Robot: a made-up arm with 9 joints. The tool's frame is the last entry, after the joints. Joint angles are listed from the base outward. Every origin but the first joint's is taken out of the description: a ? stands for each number. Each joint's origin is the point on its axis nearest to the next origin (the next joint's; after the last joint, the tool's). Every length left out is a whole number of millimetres.
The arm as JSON. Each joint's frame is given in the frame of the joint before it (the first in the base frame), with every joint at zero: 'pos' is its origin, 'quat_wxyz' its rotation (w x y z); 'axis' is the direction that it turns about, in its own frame. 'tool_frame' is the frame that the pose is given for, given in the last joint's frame.
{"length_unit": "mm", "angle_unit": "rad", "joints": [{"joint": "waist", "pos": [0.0, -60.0, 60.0], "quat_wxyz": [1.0, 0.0, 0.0, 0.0], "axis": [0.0, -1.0, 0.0]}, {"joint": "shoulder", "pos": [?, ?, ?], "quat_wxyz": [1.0, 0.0, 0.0, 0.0], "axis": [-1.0, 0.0, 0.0]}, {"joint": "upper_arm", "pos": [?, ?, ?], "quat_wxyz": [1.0, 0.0, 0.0, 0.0], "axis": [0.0, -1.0, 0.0]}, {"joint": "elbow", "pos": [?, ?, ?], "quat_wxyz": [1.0, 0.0, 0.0, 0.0], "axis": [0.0, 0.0, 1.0]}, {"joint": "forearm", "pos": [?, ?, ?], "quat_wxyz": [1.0, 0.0, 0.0, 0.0], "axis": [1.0, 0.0, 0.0]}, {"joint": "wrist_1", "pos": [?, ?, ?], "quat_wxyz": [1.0, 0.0, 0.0, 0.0], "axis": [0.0, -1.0, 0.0]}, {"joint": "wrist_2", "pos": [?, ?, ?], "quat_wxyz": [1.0, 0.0, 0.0, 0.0], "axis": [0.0, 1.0, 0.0]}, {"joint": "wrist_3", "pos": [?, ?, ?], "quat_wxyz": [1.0, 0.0, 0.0, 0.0], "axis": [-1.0, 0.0, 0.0]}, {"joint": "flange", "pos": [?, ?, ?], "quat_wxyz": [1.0, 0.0, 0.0, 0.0], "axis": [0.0, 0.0, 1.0]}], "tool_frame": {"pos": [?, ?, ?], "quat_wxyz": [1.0, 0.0, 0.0, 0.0]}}
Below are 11 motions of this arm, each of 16 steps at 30 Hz.
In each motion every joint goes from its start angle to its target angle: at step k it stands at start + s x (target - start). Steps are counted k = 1, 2, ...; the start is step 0. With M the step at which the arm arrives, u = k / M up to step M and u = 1 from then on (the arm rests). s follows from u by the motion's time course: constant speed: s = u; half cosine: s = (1 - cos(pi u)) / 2; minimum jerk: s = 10 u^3 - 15 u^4 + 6 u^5.
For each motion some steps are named. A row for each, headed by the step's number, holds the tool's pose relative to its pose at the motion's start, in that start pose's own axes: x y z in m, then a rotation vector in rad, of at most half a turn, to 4 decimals.
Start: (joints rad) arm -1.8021 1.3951 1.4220 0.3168 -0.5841 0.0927 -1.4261 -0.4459 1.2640
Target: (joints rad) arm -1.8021 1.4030 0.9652 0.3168 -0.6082 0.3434 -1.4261 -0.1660 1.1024
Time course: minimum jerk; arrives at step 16
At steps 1, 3, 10, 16:
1: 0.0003 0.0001 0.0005 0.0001 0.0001 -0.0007
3: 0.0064 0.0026 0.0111 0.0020 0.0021 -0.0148
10: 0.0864 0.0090 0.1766 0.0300 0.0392 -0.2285
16: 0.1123 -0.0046 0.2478 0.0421 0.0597 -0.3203

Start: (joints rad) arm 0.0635 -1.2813 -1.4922 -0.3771 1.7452 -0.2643 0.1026 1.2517 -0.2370
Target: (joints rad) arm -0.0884 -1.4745 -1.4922 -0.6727 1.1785 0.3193 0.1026 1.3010 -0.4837
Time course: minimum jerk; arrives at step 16
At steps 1, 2, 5, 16:
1: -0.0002 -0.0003 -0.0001 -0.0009 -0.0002 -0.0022
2: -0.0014 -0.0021 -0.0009 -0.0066 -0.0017 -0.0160
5: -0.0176 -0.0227 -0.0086 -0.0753 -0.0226 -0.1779
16: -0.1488 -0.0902 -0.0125 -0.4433 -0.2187 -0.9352

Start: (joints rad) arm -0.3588 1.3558 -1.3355 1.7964 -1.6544 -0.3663 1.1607 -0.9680 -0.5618
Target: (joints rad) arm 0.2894 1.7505 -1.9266 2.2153 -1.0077 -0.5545 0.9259 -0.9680 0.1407
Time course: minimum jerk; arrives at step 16
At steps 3, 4, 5, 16:
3: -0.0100 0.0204 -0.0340 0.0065 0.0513 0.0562
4: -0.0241 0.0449 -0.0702 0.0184 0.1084 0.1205
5: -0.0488 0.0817 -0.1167 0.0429 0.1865 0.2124
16: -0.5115 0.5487 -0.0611 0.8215 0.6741 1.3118

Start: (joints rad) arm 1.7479 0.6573 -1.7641 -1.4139 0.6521 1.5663 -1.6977 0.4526 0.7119
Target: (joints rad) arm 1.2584 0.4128 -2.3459 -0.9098 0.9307 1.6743 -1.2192 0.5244 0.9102
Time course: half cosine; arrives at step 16
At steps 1, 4, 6, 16:
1: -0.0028 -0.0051 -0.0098 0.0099 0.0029 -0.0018
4: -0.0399 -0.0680 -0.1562 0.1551 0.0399 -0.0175
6: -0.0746 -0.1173 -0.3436 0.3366 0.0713 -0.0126
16: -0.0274 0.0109 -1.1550 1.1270 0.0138 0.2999

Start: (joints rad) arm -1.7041 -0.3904 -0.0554 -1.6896 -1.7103 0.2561 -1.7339 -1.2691 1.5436
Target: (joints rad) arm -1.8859 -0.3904 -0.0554 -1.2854 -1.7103 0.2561 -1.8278 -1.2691 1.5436
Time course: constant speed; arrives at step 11
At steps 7, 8, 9, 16:
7: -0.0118 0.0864 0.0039 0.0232 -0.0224 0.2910
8: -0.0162 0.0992 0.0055 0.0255 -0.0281 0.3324
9: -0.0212 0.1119 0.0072 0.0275 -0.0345 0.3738
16: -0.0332 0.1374 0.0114 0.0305 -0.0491 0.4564

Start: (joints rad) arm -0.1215 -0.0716 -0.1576 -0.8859 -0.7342 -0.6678 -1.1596 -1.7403 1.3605
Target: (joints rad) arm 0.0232 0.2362 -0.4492 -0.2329 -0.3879 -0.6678 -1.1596 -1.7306 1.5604
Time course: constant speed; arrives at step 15
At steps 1, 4, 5, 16:
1: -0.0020 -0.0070 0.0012 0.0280 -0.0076 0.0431
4: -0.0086 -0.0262 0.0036 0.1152 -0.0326 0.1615
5: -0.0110 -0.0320 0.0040 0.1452 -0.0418 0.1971
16: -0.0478 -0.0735 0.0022 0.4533 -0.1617 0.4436

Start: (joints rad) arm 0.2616 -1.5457 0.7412 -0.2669 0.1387 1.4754 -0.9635 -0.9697 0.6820
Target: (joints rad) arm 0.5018 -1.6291 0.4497 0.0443 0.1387 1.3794 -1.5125 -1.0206 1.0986
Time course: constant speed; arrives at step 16
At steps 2, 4, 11, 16:
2: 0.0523 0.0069 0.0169 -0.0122 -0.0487 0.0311
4: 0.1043 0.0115 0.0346 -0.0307 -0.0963 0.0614
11: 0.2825 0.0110 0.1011 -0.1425 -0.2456 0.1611
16: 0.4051 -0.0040 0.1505 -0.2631 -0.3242 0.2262

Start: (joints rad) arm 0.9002 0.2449 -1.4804 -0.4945 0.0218 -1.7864 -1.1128 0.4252 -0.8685
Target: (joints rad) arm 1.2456 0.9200 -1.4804 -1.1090 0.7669 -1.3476 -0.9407 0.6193 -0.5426
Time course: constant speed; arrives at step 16
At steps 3, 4, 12, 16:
3: 0.0502 -0.0562 -0.0296 0.2214 0.1364 -0.0646
4: 0.0626 -0.0745 -0.0421 0.2988 0.1766 -0.0898
12: 0.0846 -0.1897 -0.1759 0.9375 0.4120 -0.3794
16: 0.0467 -0.2134 -0.2502 1.2362 0.4813 -0.5958

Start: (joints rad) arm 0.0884 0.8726 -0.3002 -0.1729 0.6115 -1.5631 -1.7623 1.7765 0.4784
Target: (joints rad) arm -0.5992 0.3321 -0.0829 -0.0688 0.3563 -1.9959 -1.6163 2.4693 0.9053
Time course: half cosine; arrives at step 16
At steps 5, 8, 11, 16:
5: 0.0586 0.1378 0.1408 -0.1897 -0.0840 0.3338
8: 0.0499 0.3328 0.3051 -0.4580 -0.1980 0.7094
11: -0.0401 0.5208 0.4410 -0.7551 -0.3231 1.0296
16: -0.1555 0.6482 0.5241 -1.0088 -0.4327 1.2388

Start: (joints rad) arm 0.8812 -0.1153 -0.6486 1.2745 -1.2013 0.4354 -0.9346 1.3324 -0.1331
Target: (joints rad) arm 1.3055 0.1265 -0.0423 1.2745 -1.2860 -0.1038 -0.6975 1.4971 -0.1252
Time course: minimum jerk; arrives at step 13
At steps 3, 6, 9, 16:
3: -0.0161 0.0199 -0.0211 -0.0358 -0.0773 0.0906
6: -0.0834 0.0980 -0.1281 -0.2403 -0.3937 0.4371
9: -0.1400 0.1642 -0.3096 -0.5867 -0.7520 0.7754
16: -0.1439 0.1793 -0.4072 -0.7718 -0.9011 0.8945

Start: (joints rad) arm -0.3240 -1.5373 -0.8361 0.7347 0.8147 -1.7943 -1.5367 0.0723 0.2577
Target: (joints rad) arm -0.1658 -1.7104 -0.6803 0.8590 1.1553 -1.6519 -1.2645 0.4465 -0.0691
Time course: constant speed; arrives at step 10
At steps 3, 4, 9, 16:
3: 0.0359 0.0678 -0.0573 -0.0517 0.0956 0.0260
4: 0.0453 0.0917 -0.0773 -0.0709 0.1255 0.0362
9: 0.0701 0.2184 -0.1821 -0.1783 0.2564 0.1002
16: 0.0704 0.2448 -0.2035 -0.2013 0.2783 0.1155

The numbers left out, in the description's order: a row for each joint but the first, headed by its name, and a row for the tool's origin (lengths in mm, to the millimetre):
shoulder: 120.0 0.0 380.0
upper_arm: 0.0 220.0 -20.0
elbow: 40.0 0.0 -450.0
forearm: 150.0 -80.0 0.0
wrist_1: 0.0 -30.0 -340.0
wrist_2: -210.0 0.0 -70.0
wrist_3: 350.0 0.0 80.0
flange: 0.0 -10.0 120.0
tool: 70.0 -70.0 0.0

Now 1 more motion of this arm.
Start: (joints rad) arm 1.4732 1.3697 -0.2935 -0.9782 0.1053 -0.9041 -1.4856 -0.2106 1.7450
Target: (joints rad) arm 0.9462 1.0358 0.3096 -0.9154 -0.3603 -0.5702 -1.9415 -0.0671 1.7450
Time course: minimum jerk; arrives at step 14
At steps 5, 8, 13, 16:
5: 0.1240 0.0375 0.0516 -0.1932 -0.0402 0.1530
8: 0.2677 0.1535 0.1441 -0.5084 -0.1312 0.3114
13: 0.3472 0.2988 0.2276 -0.8028 -0.2318 0.3697
16: 0.3477 0.3002 0.2283 -0.8054 -0.2327 0.3698

